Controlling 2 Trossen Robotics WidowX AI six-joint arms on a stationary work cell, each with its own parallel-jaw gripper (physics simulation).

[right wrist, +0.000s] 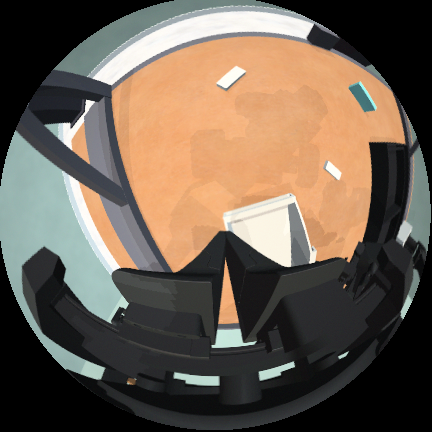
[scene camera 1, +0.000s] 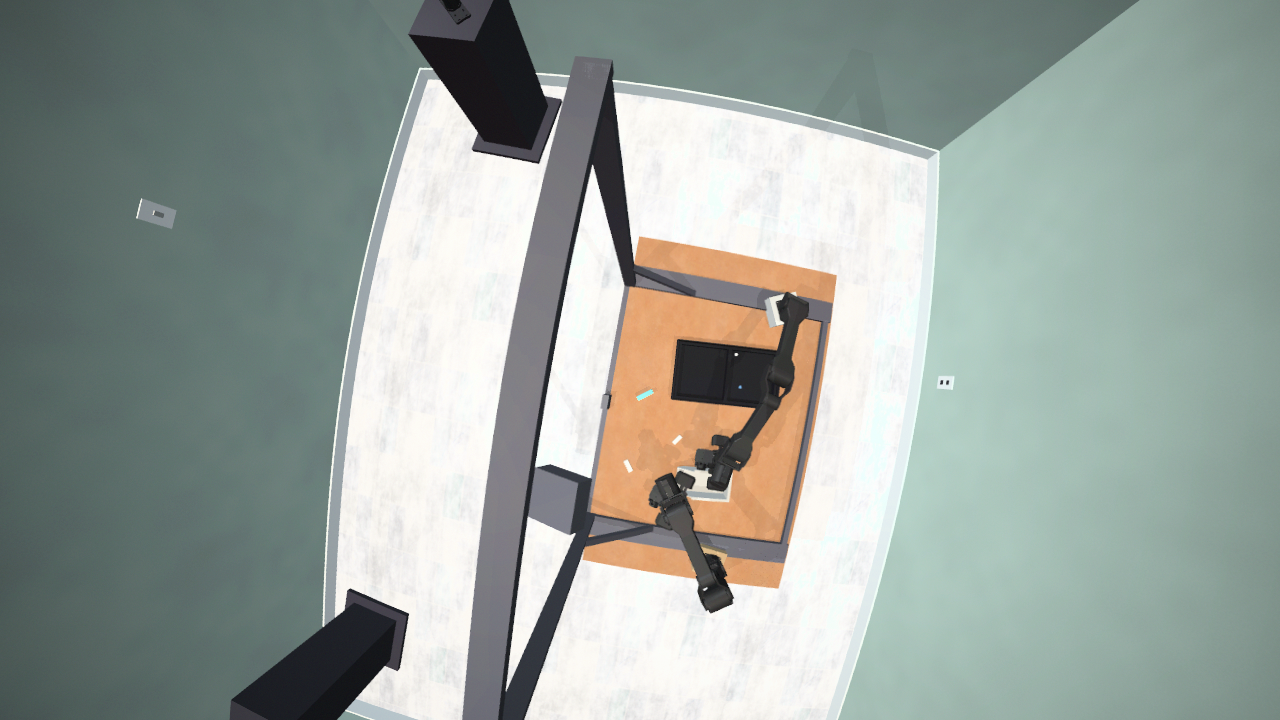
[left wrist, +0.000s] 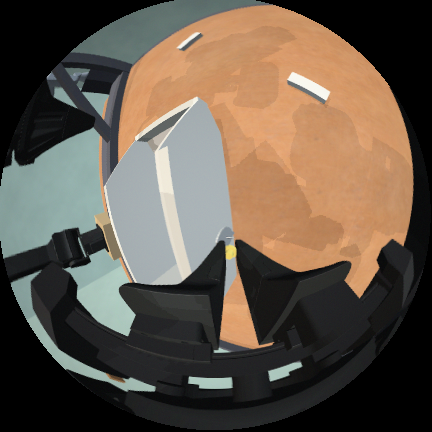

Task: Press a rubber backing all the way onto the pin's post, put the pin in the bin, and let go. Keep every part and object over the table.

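Places are measured from the left arm's base along level axes (x ahead, y left, z up), in centimetres.
Pixels of known places: left gripper, between the fingertips: (left wrist: 229,244); right gripper, between the fingertips: (right wrist: 223,235) (left wrist: 93,122); left arm's base, origin of its link: (scene camera 1: 786,308); right arm's base, origin of its link: (scene camera 1: 709,562) (left wrist: 101,236).
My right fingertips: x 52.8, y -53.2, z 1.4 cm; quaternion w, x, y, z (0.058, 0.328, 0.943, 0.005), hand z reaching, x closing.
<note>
Ahead of a thing's pixels: the offset from my right fingertips to its top centre. "spot": to the spot under its first point.
My left gripper (scene camera 1: 713,463) (left wrist: 229,244) is shut on the pin. A small yellow piece {dx -4.6, dy +15.8, dz -5.0 cm} (left wrist: 230,252), which looks like the rubber backing, shows between the fingertips, with a pale grey curved edge {spot: dx -3.9, dy +14.9, dz -7.2 cm} (left wrist: 226,234) of the pin behind it. How far the backing sits on the post cannot be seen. The pin is held above the edge of the white bin {spot: dx +5.6, dy +14.8, dz -5.5 cm} (scene camera 1: 716,495) (left wrist: 200,200) (right wrist: 260,207), whose inside shows partly in the right wrist view. My right gripper (right wrist: 223,235) (left wrist: 93,122) is shut and empty, beside the bin at its left in the scene view.
A black two-compartment tray {dx -35.1, dy +28.2, dz -4.0 cm} (scene camera 1: 698,371) (right wrist: 380,200) holds a tiny white piece {dx -41.3, dy +33.5, dz -7.9 cm} (scene camera 1: 735,354) and a tiny blue piece {dx -29.7, dy +32.1, dz -7.5 cm} (scene camera 1: 740,386). White blocks {dx -16.8, dy +5.8, dz -8.3 cm} (scene camera 1: 676,439) {dx -11.6, dy -13.3, dz -8.2 cm} (scene camera 1: 627,465) (left wrist: 309,87) (right wrist: 231,78) and a cyan block {dx -35.2, dy -1.5, dz -5.6 cm} (scene camera 1: 644,394) (right wrist: 363,97) lie on the table.
</note>
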